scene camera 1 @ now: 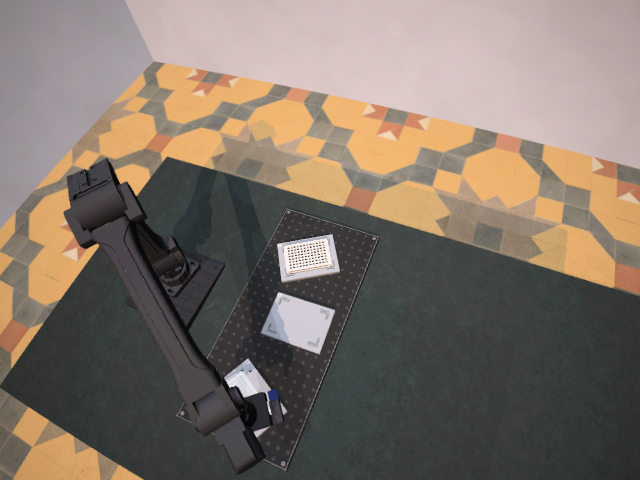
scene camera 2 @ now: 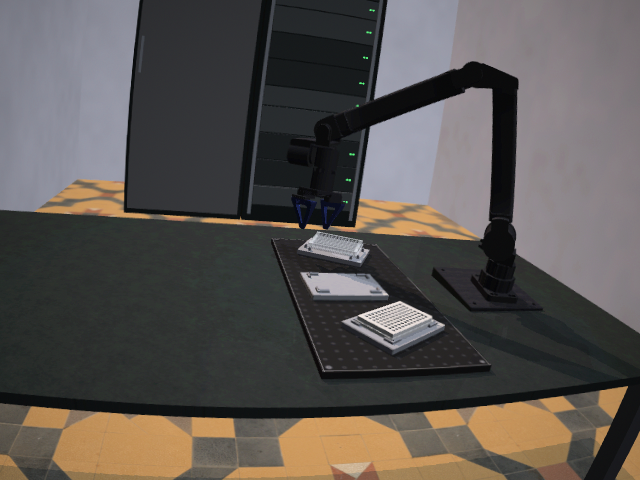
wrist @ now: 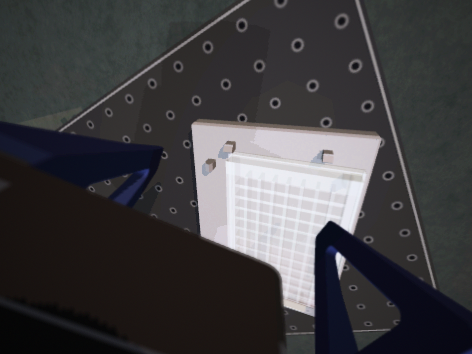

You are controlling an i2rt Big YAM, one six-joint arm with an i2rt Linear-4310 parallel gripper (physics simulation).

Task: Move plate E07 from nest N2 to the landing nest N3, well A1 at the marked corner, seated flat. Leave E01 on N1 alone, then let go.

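Observation:
Clear plate E07 rests on its pale nest N2, at the far end in the scene camera 2 view. Corner posts show at its upper side in the wrist view; its label and well A1 cannot be made out. My gripper is open and empty, above the plate, with its blue fingers wide apart. The right finger overlaps the plate's edge in the wrist view. The middle nest, apparently N3, is bare with corner brackets. White plate E01 sits on nest N1.
The three nests stand in a row on a black perforated board on the dark green table. The arm's base plate is beside the board. A server rack stands behind the table.

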